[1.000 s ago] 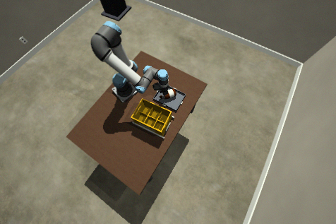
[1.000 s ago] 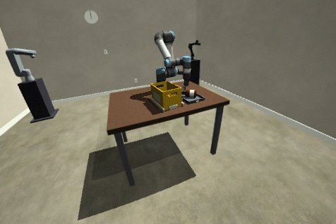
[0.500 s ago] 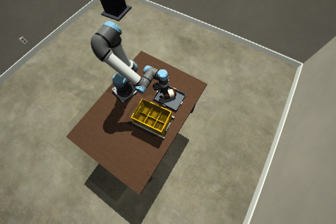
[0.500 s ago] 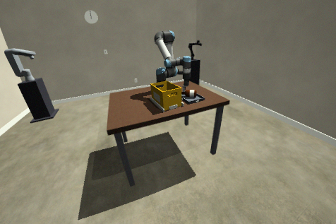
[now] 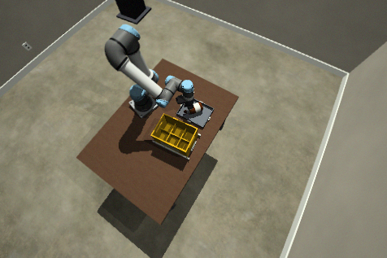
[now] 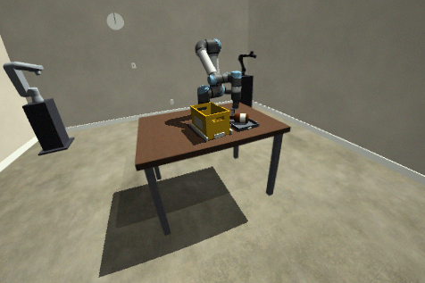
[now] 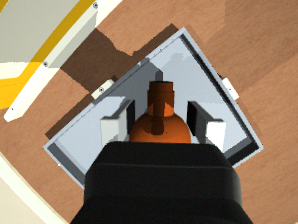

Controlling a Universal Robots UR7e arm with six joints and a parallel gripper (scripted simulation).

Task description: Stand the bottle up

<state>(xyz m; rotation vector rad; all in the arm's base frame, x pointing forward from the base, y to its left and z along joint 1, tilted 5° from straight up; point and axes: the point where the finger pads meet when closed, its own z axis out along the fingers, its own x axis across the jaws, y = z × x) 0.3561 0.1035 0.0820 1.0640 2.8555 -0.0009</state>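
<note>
Right now the brown bottle is 40 mm to the left of my hand, 40 mm below it and 30 mm ahead of it. Round my hand: yellow crate: 230 mm to the right, 30 mm ahead; then tray: 70 mm below, 50 mm ahead, 40 mm to the left.
</note>
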